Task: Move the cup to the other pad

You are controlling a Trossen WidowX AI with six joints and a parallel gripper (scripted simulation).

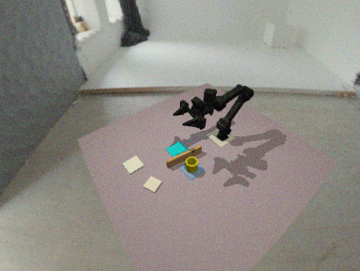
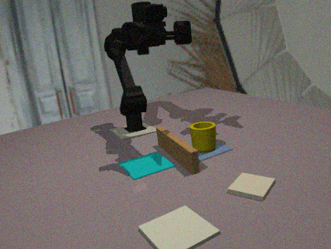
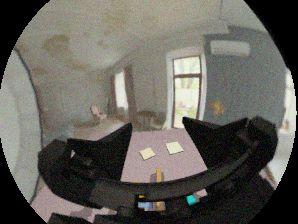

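Right now my gripper tip is 300 mm above the yellow cup, 70 mm to the right of it and 30 mm past it. The rest, counted from my gripper tip: wooden bar (310 mm below, 40 mm behind, 10 mm to the right); teal pad (340 mm below, 100 mm to the right, 40 mm behind).
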